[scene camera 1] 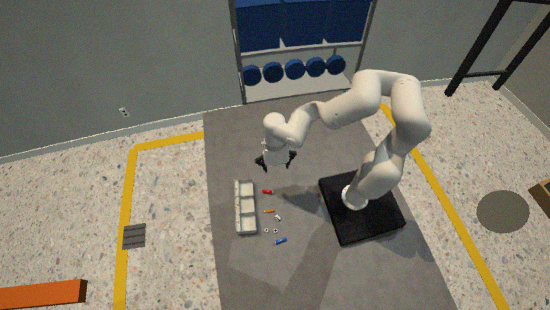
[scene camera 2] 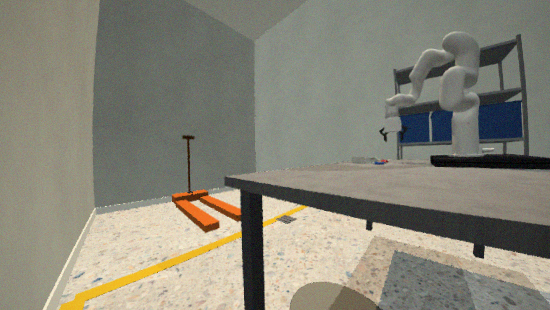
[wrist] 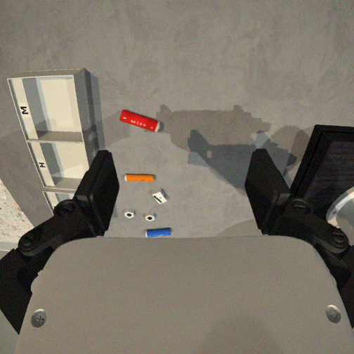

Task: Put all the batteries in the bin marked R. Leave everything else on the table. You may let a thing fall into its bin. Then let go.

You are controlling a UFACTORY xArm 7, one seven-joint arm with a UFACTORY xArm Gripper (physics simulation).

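Places are measured from the arm's base along level axes (x ahead, y left, z up), in metres.
Where they show: gripper, fingertip midpoint: point(scene camera 1: 276, 167) point(scene camera 2: 393, 141); arm's base, link origin: point(scene camera 1: 354, 197) point(scene camera 2: 465, 156).
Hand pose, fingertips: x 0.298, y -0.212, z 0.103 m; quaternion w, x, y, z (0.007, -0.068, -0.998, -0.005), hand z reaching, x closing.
Each offset is from my fingertips to the top centre of the thing.
A red battery {0.052 m ahead, 0.027 m left, 0.131 m down} point(scene camera 1: 267, 191) point(wrist: 139, 121), a thin orange battery {0.078 m ahead, 0.119 m left, 0.135 m down} point(scene camera 1: 269, 211) point(wrist: 139, 178) and a blue battery {0.080 m ahead, 0.264 m left, 0.131 m down} point(scene camera 1: 281, 241) point(wrist: 158, 232) lie apart on the table, beside the white three-part bin tray {0.173 m ahead, 0.062 m left, 0.106 m down} point(scene camera 1: 256, 210) point(wrist: 84, 107). In the wrist view its compartments marked M and H show; the third, at the blue battery's end, is mostly behind a finger and its label is hidden. My gripper point(scene camera 1: 276, 168) point(scene camera 2: 393, 140) point(wrist: 181, 167) is open and empty, high above the table, past the red battery's end of the tray in scene camera 1.
A small white block with a dark slot {0.055 m ahead, 0.162 m left, 0.134 m down} point(scene camera 1: 278, 218) point(wrist: 160, 196) lies between the orange and blue batteries. Two small nuts point(wrist: 126, 214) point(wrist: 146, 218) lie near it. The arm's black base plate point(scene camera 1: 350, 232) point(wrist: 320, 160) is on the other side of the batteries from the tray.
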